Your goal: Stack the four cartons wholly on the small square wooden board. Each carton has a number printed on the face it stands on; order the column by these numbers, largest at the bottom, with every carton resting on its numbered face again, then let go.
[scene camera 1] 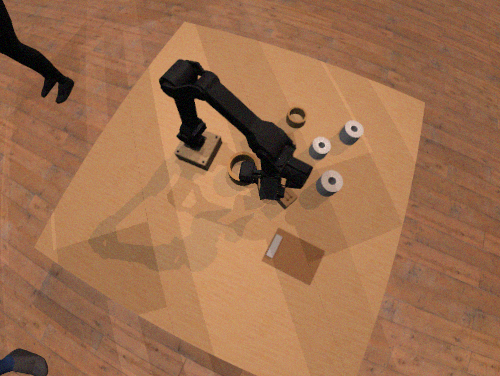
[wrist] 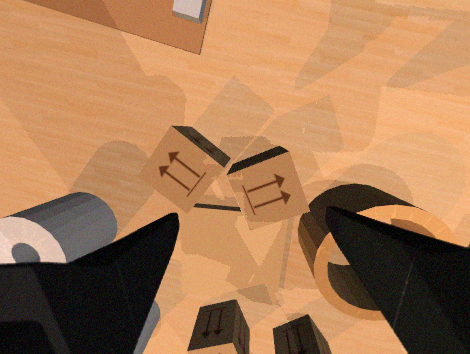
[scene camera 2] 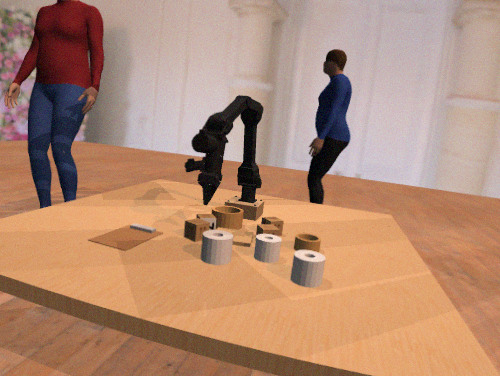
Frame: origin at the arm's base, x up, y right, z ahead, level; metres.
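Seen in the pictures: gripper, fingertip midpoint: (wrist: 252,216) (scene camera 2: 206,203); arm's base, origin of the base link: (scene camera 1: 195,141) (scene camera 2: 247,200).
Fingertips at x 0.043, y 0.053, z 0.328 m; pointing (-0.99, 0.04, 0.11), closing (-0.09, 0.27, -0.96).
Note:
Pixels of each thing's top centre, then the offset from my fingertips to it.
- left carton, middle of its top: (wrist: 179,172) (scene camera 2: 197,221) (scene camera 1: 287,196) dx -0.046, dy +0.002, dz +0.063 m
- right carton, middle of its top: (wrist: 268,193) (scene camera 2: 206,215) dx -0.046, dy +0.003, dz -0.013 m
- small square board, middle of its top: (wrist: 230,257) (scene camera 2: 233,234) dx -0.088, dy -0.099, dz +0.000 m
- wide wooden ring, middle of its top: (wrist: 383,267) (scene camera 2: 227,209) (scene camera 1: 242,166) dx -0.040, dy -0.035, dz -0.123 m
- small ring, middle of its top: (scene camera 2: 308,237) (scene camera 1: 297,114) dx -0.058, dy -0.333, dz -0.020 m
- brown clipboard, middle of its top: (scene camera 2: 127,232) (scene camera 1: 294,256) dx -0.088, dy +0.177, dz +0.169 m
My gripper (scene camera 2: 207,201) (wrist: 252,216) is open and empty, above two cartons. The left carton (scene camera 1: 287,198) (scene camera 2: 196,230) (wrist: 175,172) and the right carton (scene camera 2: 207,219) (wrist: 270,190) stand close together between the fingertips in the wrist view, with arrows on their tops. Two more cartons, one (scene camera 2: 269,229) (wrist: 217,327) and another (scene camera 2: 273,222) (wrist: 298,337), stand apart at the wrist view's bottom edge. The small square board (scene camera 2: 243,241) (wrist: 210,237) lies flat between the pairs; the right carton partly covers it in the wrist view. The arm hides three cartons in scene camera 1. The numbered faces are hidden.
A wide wooden ring (scene camera 1: 233,170) (scene camera 2: 228,218) (wrist: 325,270) is beside the right finger. A small ring (scene camera 1: 289,119) (scene camera 2: 307,243) and three grey-white rolls (scene camera 1: 330,184) (scene camera 1: 320,147) (scene camera 1: 351,133) stand nearby. A brown clipboard (scene camera 1: 297,257) (scene camera 2: 120,238) (wrist: 150,27) with a grey bar lies beyond.

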